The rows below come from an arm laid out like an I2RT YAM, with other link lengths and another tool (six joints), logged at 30 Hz.
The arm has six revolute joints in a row. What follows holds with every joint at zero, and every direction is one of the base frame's.
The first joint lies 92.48 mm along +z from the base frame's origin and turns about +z.
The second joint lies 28 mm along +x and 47.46 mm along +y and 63.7 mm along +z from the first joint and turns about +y.
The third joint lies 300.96 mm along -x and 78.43 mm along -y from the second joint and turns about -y.
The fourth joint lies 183.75 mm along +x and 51.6 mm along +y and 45 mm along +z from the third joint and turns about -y.
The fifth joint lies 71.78 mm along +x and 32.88 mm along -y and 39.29 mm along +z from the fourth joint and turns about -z.
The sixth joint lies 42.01 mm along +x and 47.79 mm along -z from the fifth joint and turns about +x.
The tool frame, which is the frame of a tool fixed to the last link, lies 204 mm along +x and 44 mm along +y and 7 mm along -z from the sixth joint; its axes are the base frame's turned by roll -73.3, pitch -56.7 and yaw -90 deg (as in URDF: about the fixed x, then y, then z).
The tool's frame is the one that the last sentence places.
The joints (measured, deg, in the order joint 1, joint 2, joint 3, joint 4, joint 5, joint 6), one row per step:
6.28, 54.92, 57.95, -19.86, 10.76, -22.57
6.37, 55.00, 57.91, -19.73, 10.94, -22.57
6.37, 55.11, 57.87, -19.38, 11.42, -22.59
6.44, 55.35, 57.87, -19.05, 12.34, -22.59
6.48, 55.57, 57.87, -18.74, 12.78, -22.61
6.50, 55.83, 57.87, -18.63, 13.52, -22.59
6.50, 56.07, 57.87, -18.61, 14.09, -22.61
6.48, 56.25, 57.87, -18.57, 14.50, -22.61
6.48, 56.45, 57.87, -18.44, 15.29, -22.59
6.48, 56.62, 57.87, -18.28, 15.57, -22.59
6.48, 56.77, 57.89, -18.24, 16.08, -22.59
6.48, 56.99, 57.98, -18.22, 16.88, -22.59
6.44, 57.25, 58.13, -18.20, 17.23, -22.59
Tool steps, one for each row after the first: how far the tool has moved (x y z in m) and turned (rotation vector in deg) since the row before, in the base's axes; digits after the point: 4 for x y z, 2 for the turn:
0.0005, -0.0002, -0.0001, -0.05, -0.02, -0.08
0.0012, -0.0020, 0.0009, -0.13, -0.21, -0.45
0.0017, -0.0034, 0.0005, -0.25, -0.12, -0.81
0.0014, -0.0015, 0.0004, -0.13, -0.10, -0.38
0.0012, -0.0030, -0.0008, -0.21, 0.12, -0.70
0.0009, -0.0024, -0.0011, -0.21, 0.20, -0.54
0.0007, -0.0018, -0.0007, -0.13, 0.13, -0.41
0.0009, -0.0033, -0.0003, -0.22, 0.04, -0.76
0.0009, -0.0011, -0.0001, -0.08, 0.00, -0.27
0.0006, -0.0021, -0.0004, -0.16, 0.07, -0.49
0.0008, -0.0034, -0.0002, -0.25, 0.08, -0.76
0.0010, -0.0016, 0.0000, -0.11, 0.08, -0.37

